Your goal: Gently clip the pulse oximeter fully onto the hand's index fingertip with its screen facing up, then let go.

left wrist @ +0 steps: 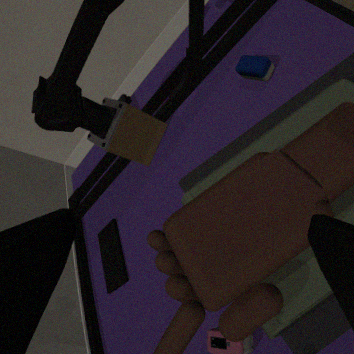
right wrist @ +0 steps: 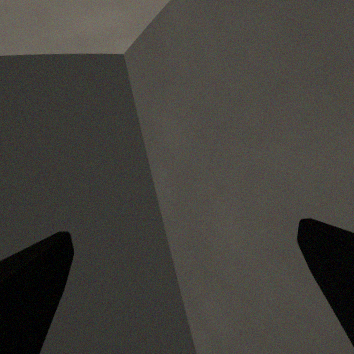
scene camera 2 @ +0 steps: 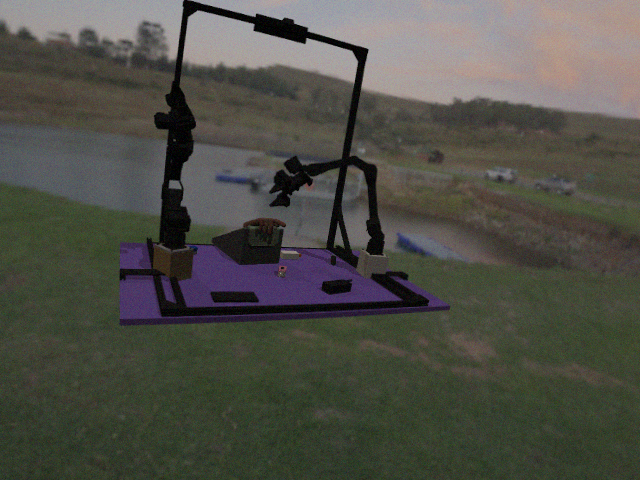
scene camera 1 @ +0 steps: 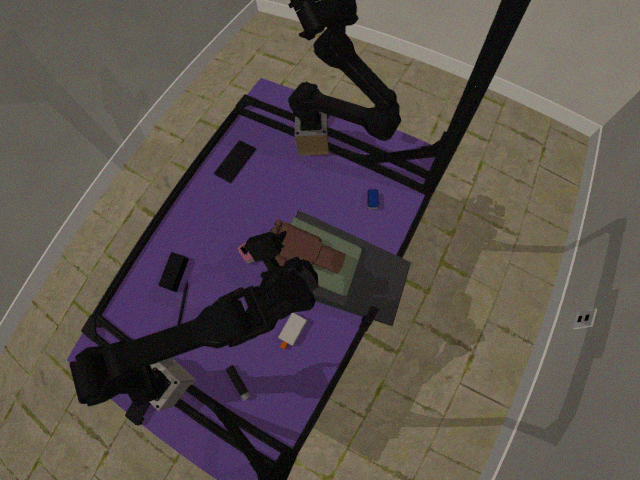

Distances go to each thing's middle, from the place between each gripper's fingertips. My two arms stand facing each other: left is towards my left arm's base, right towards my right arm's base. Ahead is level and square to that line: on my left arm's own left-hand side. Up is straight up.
I see my right gripper 63 cm above the blue block [left wrist: 255, 67], 33 cm past it and 16 cm to the right of it. Also, from my right hand: grey block [scene camera 1: 380, 276] (60 cm below, 42 cm to the left, 35 cm behind); then green pad [left wrist: 301, 282] (52 cm below, 43 cm to the left, 29 cm behind).
I see the green pad 15 cm below my left hand, 4 cm to the right of it and 3 cm behind it. Also, from my left hand: blue block 30 cm to the right, 26 cm below, 7 cm behind; then grey block 23 cm below, 9 cm behind, 5 cm to the right.
